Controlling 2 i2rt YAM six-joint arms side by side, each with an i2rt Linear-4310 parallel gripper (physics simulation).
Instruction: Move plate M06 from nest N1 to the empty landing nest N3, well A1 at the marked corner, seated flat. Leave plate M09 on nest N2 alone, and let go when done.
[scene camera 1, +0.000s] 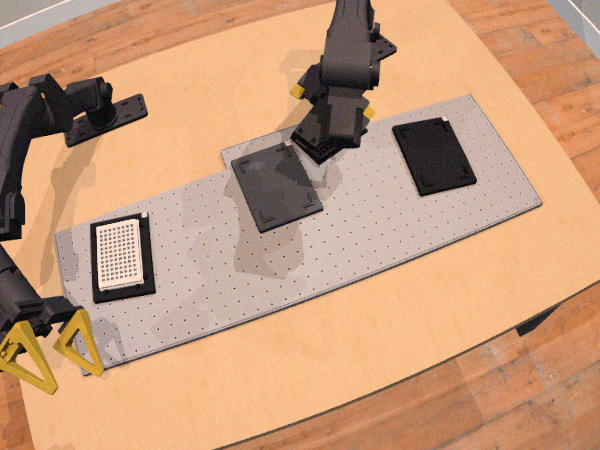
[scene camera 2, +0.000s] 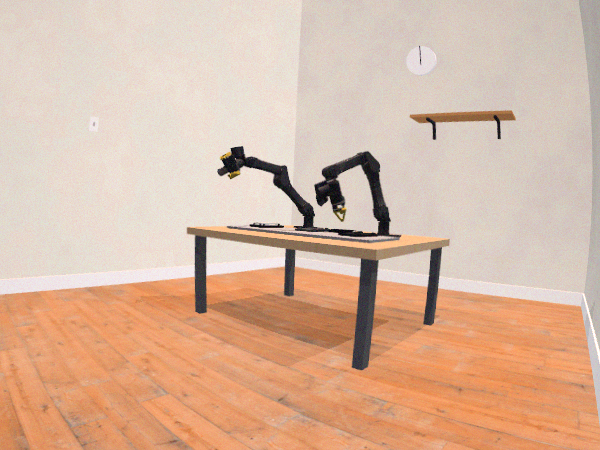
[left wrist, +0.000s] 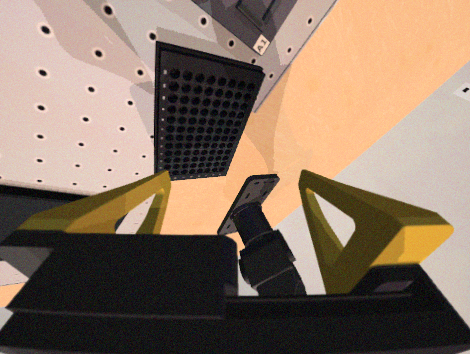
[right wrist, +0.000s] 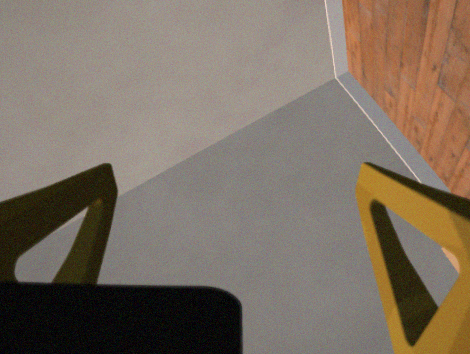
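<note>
A black well plate (scene camera 1: 326, 150) (left wrist: 205, 120) is off the nests, beside the marked corner of the grey middle nest (scene camera 1: 275, 185) (left wrist: 235, 17); the left arm partly hides it in scene camera 1. I cannot tell whether it lies flat. A white well plate (scene camera 1: 120, 255) sits on the left-hand black nest (scene camera 1: 147, 275). The right-hand black nest (scene camera 1: 435, 155) is empty. No plate or nest numbers are readable. My left gripper (scene camera 2: 340, 212) (left wrist: 234, 177) is open and empty; the black plate is beyond its fingertips. My right gripper (scene camera 1: 77, 382) (right wrist: 236, 176) is open and empty, high up, facing the wall.
The perforated board (scene camera 1: 350, 240) carries the nests on the wooden table (scene camera 1: 325, 360). The right arm's base plate (scene camera 1: 135, 107) is at the upper left in scene camera 1. A wall shelf (scene camera 2: 462, 117) and a clock (scene camera 2: 421, 60) are behind the table.
</note>
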